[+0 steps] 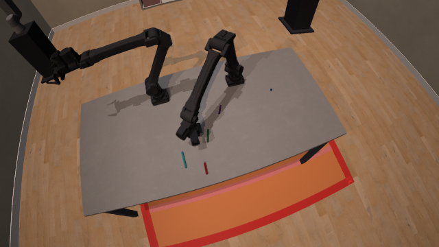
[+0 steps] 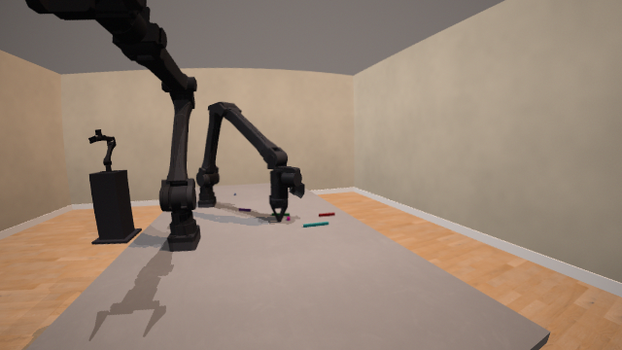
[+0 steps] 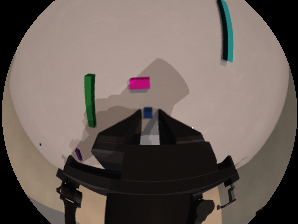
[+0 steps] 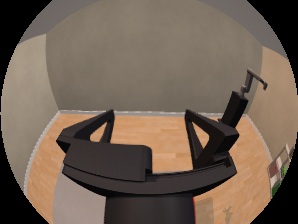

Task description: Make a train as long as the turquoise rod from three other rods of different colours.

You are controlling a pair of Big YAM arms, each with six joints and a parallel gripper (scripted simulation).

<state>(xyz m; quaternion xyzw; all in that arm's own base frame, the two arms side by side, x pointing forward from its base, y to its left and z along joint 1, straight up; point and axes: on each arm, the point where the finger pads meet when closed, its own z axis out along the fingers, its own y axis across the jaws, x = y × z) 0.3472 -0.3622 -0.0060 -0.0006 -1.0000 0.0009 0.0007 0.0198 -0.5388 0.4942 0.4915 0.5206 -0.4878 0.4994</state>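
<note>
My left gripper is now 4 cm short of the magenta rod, 1 cm to the right of it and 1 cm above it. The rest, counted from my left hand: turquoise rod: 13 cm ahead, 9 cm to the right, 1 cm below; red rod: 21 cm ahead, 2 cm to the left, 1 cm below; green rod: 8 cm to the left, 2 cm ahead, 1 cm below.
</note>
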